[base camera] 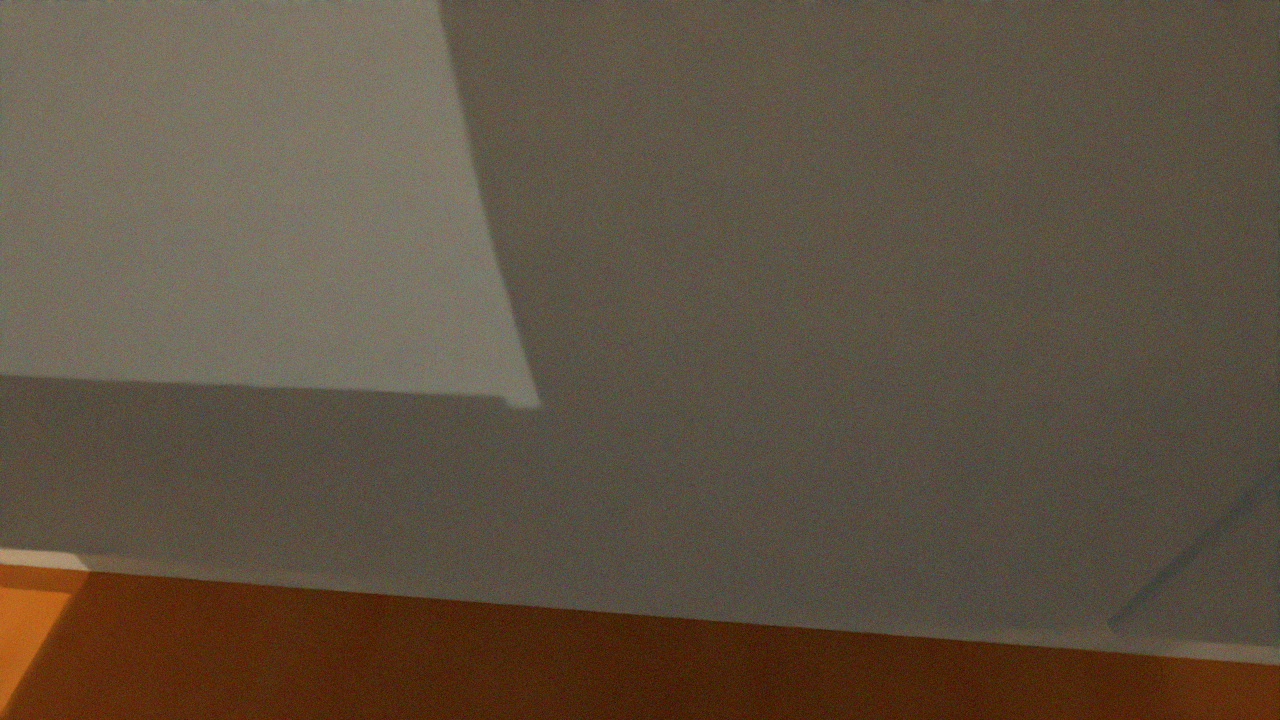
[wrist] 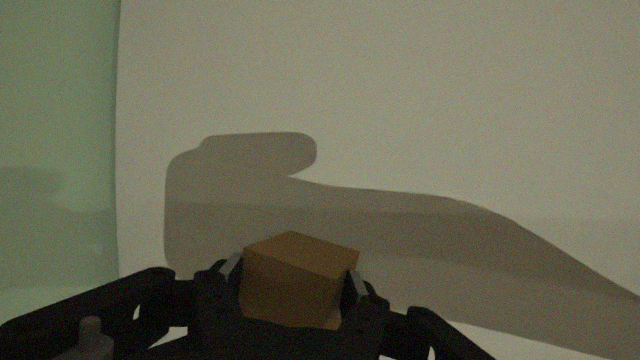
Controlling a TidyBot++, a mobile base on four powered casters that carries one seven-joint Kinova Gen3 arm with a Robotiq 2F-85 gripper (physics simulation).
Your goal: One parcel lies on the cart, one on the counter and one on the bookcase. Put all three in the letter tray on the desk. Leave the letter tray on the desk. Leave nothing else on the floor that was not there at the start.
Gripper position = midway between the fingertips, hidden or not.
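Note:
Gripper, mine (wrist: 293,278). White cabinet (base camera: 951,326), (wrist: 477,162).

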